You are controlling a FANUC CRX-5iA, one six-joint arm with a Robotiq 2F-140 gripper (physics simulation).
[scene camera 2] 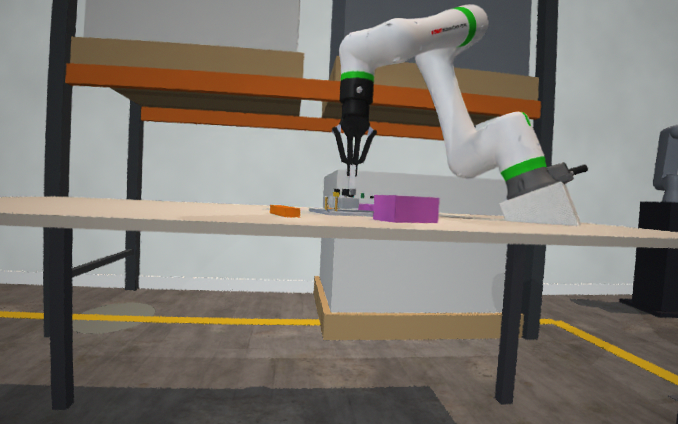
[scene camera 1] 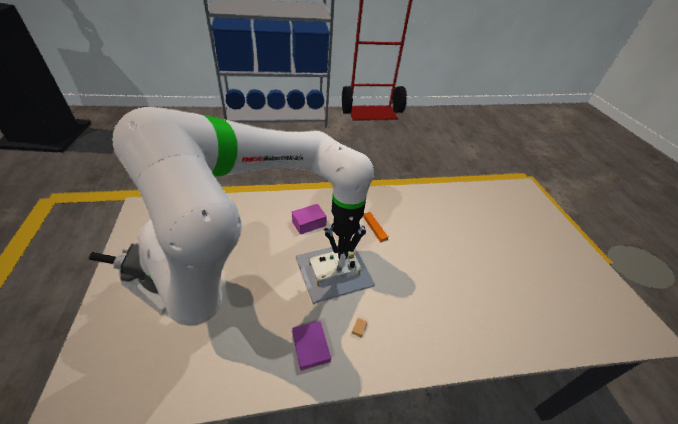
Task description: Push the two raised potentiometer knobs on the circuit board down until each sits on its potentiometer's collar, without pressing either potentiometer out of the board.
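Frame: origin at the arm's base, x back, y down, z right, level; centimetres.
Seen in the pictures: gripper, between the fingertips: [scene camera 2: 351, 188] [scene camera 1: 341, 263]; arm's base, origin of its link: [scene camera 2: 533, 193].
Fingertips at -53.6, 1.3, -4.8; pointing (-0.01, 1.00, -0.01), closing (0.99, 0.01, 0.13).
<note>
Offsets run from my fingertips to a thing's middle, as dx, dy, dz. "spot": to the spot under its first point.
The pale circuit board @[+1.9, +3.5, -2.1] [scene camera 1: 327, 272] stands on a grey plate [scene camera 1: 320, 295] [scene camera 2: 330, 212] near the table's middle. Small parts stand on it: a dark knob-like part @[spot: -3.8, +0.5, -0.2] [scene camera 1: 352, 264] at its right, a black part @[spot: +6.2, +2.0, -3.1] [scene camera 1: 322, 259] at its left back and a small green part @[spot: +3.1, +1.8, -3.9] [scene camera 1: 331, 257] [scene camera 2: 362, 195]. My gripper [scene camera 1: 341, 267] [scene camera 2: 352, 190] is shut and empty and points straight down. Its fingertips are low over the board's right half, at a small grey part near the board's front right. Whether they touch it is too small to tell. The heights of the knobs and their collars cannot be made out.
A purple block @[+11.5, +4.3, -24.7] [scene camera 1: 309, 219] [scene camera 2: 407, 209] and an orange bar @[-14.7, +6.0, -23.5] [scene camera 1: 376, 227] [scene camera 2: 285, 211] lie behind the plate in scene camera 1. A flat purple block @[+9.1, +5.7, +24.8] [scene camera 1: 311, 345] and a small tan block @[-5.4, +6.1, +19.2] [scene camera 1: 359, 327] lie in front of it.
</note>
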